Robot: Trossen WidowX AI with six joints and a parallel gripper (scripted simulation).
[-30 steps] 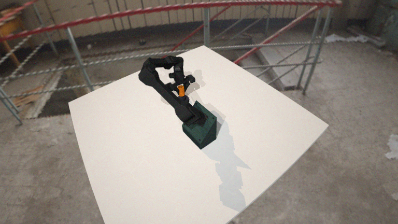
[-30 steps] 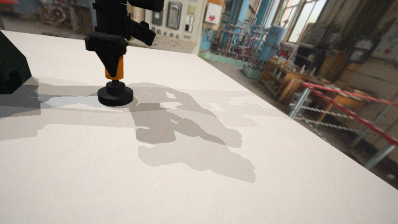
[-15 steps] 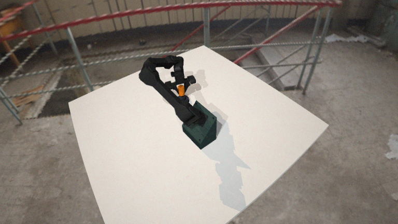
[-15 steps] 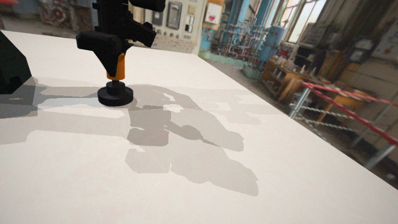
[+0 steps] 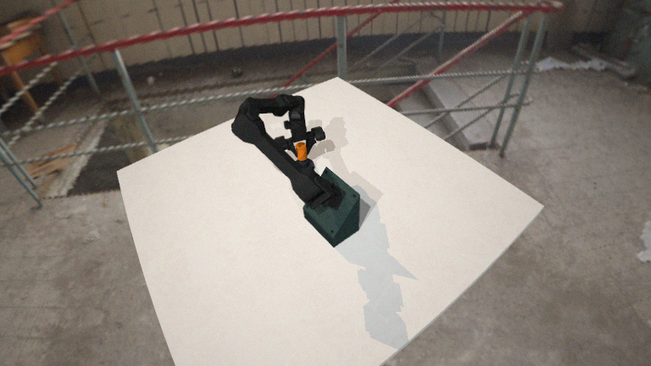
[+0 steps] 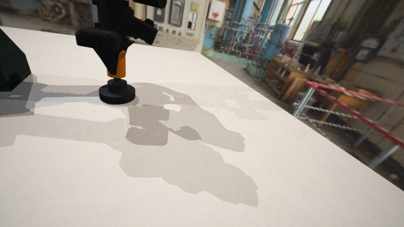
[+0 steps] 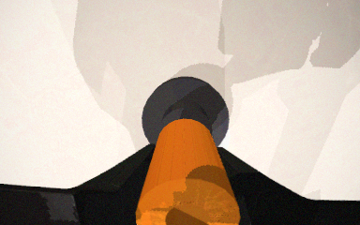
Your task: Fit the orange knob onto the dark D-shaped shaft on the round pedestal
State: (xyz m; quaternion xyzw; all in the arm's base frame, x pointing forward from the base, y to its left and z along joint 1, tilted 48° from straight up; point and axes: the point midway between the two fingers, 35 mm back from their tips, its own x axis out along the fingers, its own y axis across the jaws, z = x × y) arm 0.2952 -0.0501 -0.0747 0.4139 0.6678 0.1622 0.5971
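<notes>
Now: gripper tip 20 mm below the orange knob. The rest, counted from my gripper tip: dark round pedestal: 40 mm below.
</notes>
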